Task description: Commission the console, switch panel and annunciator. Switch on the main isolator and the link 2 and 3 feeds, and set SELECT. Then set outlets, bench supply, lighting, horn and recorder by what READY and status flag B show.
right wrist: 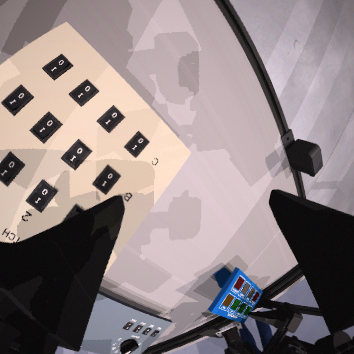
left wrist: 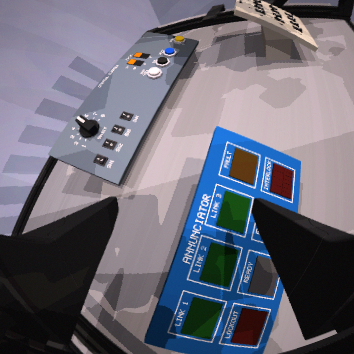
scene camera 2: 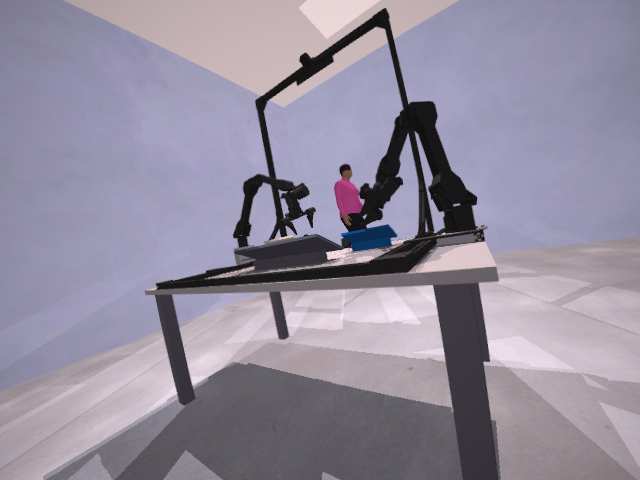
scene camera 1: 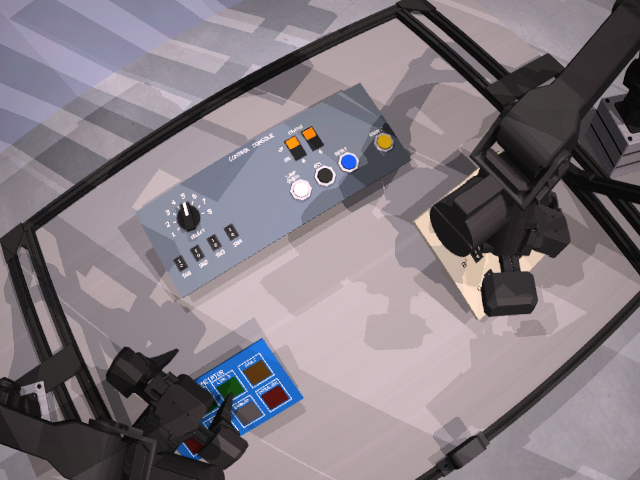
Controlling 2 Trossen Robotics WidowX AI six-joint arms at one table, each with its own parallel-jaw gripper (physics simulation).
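Pixels of known places: left gripper, fingertip midpoint: [right wrist: 237, 329] [left wrist: 185, 204] [scene camera 2: 360, 221] [scene camera 1: 203, 372]; right gripper, fingertip midpoint: [right wrist: 197, 199] [scene camera 2: 304, 231] [scene camera 1: 488, 281]; left arm's base, link origin: [right wrist: 229, 330] [scene camera 2: 461, 230]; right arm's base, link origin: [scene camera 2: 243, 247] [scene camera 1: 635, 116].
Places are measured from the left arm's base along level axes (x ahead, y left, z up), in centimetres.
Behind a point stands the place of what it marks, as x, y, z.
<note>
The grey console [scene camera 1: 258, 206] @(49.0, 20.0, 3.0) [left wrist: 145, 95] @(49.7, 18.0, 2.2) [right wrist: 105, 320] @(49.2, 19.6, 2.8) has its SELECT knob [scene camera 1: 188, 215] @(38.9, 20.5, 6.5) [left wrist: 87, 126] @(38.3, 19.3, 6.0) pointing near 5. Status flags A [scene camera 1: 295, 147] @(57.0, 26.6, 5.0) and B [scene camera 1: 312, 137] @(59.9, 27.4, 5.1) show orange upper halves. The annunciator [scene camera 1: 283, 374] @(45.1, -5.2, 2.9) [scene camera 2: 369, 237] @(36.3, -7.7, 1.7) [left wrist: 175, 280] @(30.7, -4.6, 5.2) [right wrist: 220, 302] @(43.8, -2.7, 4.4) has dim tiles; the READY tile [left wrist: 260, 277] @(34.2, -9.8, 2.2) is dark grey, partly behind a finger. My left gripper [scene camera 1: 202, 373] @(35.8, -3.5, 8.6) [left wrist: 185, 204] @(35.8, -3.5, 8.6) is open and empty above it. My right gripper [scene camera 2: 303, 229] @(73.7, -4.8, 10.2) [right wrist: 197, 199] @(73.7, -4.8, 10.2) is open and empty above the cream switch panel [scene camera 1: 444, 248] @(70.9, 2.9, 6.5) [right wrist: 165, 145] @(75.1, -4.7, 1.7). Its rocker positions are hard to tell.
White, black, blue and yellow buttons line the console's near edge, with the yellow ENABLE button [scene camera 1: 384, 142] @(70.2, 23.6, 3.5) farthest right in scene camera 1. Four-sided black frame rails [scene camera 1: 217, 105] @(46.8, 46.5, -2.0) run around the table. A person in pink [scene camera 2: 347, 198] stands beyond the table.
</note>
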